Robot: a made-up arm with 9 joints.
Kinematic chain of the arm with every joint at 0, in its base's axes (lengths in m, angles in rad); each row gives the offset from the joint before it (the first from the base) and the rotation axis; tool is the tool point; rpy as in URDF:
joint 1: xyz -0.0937 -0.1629 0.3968 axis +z
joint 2: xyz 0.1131 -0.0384 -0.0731 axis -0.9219 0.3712 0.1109
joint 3: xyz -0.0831 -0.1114 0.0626 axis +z
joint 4: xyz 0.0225 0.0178 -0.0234 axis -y
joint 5: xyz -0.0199 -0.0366 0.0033 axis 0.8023 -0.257 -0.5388
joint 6: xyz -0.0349 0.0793 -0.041 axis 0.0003 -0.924 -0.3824
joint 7: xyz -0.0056 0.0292 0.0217 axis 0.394 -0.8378 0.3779
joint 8: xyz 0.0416 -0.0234 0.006 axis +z
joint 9: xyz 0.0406 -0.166 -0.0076 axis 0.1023 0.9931 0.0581
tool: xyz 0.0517 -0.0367 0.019 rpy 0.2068 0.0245 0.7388
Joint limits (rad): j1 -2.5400..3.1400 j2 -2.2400..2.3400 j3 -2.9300..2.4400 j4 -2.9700..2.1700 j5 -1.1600..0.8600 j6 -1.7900..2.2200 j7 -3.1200..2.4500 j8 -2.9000..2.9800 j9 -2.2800..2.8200
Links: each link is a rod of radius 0.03 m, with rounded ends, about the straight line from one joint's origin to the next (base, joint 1, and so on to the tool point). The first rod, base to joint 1, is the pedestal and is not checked.
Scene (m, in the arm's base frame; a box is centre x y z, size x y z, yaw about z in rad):
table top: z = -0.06
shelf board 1: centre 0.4 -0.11 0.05 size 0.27 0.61 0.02 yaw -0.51
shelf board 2: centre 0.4 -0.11 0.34 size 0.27 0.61 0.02 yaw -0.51
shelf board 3: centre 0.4 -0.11 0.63 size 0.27 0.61 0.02 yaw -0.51
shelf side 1: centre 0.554 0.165 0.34 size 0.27 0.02 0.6 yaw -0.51
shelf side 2: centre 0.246 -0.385 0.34 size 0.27 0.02 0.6 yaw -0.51
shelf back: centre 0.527 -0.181 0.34 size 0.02 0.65 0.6 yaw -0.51
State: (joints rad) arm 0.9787 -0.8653 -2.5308 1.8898 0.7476 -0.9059 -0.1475 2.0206 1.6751
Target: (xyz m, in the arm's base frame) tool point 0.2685 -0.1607 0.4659
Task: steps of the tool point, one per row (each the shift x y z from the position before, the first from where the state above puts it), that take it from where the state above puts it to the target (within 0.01 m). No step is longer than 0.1 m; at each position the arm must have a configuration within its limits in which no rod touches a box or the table.
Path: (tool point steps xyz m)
1: -0.0211 0.0473 -0.0101
2: -0.0365 0.0400 -0.0046
3: -0.0493 0.0282 0.0003
4: -0.0589 0.0141 0.0048
5: -0.0647 -0.0007 0.0096
6: 0.0419 -0.0071 0.0554
7: 0.0229 -0.0045 0.0615
8: 0.0054 0.0034 0.0595
9: -0.0073 0.0145 0.0495
10: -0.0132 0.0249 0.0332
11: -0.0124 0.0318 0.0128
12: 0.0837 -0.0430 0.0151
13: 0.0722 -0.0442 -0.0151

